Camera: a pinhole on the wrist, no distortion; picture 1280 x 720 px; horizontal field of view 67.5 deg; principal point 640.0 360.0 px. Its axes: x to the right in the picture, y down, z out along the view. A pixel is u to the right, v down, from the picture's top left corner.
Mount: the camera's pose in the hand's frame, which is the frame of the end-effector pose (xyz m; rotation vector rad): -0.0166 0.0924 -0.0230 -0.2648 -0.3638 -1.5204
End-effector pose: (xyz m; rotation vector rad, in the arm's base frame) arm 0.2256 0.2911 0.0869 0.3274 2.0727 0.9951
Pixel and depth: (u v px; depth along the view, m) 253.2 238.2 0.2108
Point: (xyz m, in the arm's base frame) 0.3404 0.4994 0.2565
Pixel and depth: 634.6 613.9 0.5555
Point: 0.5054 0.8160 0.0881
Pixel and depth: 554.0 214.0 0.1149
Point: 0.2964 0.4070 0.1900
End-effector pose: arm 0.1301 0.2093 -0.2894 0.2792 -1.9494 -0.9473
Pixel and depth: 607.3 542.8 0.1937
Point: 0.0308 0.4024 -0.2027
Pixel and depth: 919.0 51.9 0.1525
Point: 0.0831 0.3900 -0.2966
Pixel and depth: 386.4 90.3 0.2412
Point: 0.0898 0.5136 -0.2287
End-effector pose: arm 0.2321 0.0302 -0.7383 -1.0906 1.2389 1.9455
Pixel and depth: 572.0 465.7 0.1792
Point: 0.0510 0.0861 -0.6214
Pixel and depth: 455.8 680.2 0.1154
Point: 0.0721 0.0372 -0.6623
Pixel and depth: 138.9 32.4 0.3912
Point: -0.1046 0.0789 -0.3366
